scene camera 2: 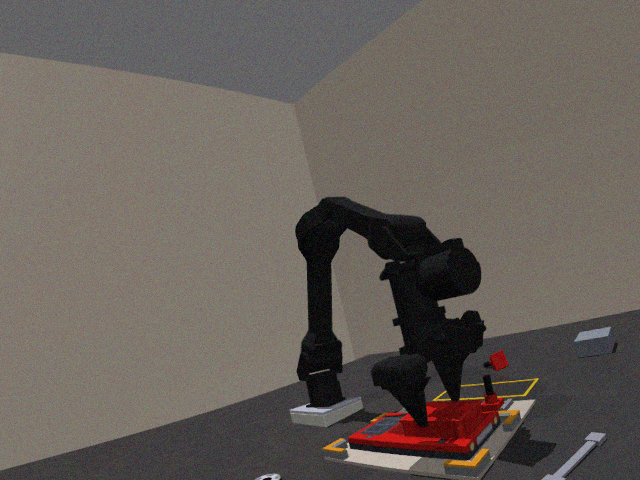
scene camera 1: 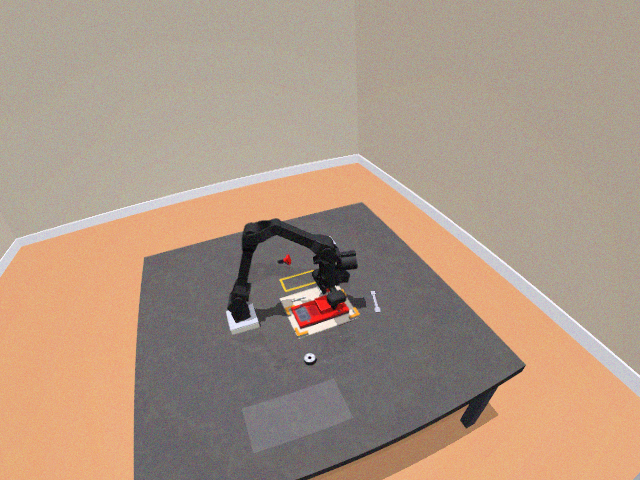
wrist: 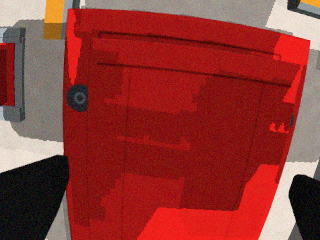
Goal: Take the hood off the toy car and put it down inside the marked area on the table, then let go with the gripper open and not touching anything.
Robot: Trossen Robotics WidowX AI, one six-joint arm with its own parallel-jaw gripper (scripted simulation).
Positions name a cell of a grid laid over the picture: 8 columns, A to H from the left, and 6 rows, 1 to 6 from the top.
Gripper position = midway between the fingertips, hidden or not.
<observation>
My gripper (scene camera 2: F6) is open, with nothing in its grasp. Further things: a red hood (scene camera 2: F6) and a red toy car (wrist: E1).
My gripper is seen too in scene camera 1 (scene camera 1: E4) and in the wrist view (wrist: E5).
</observation>
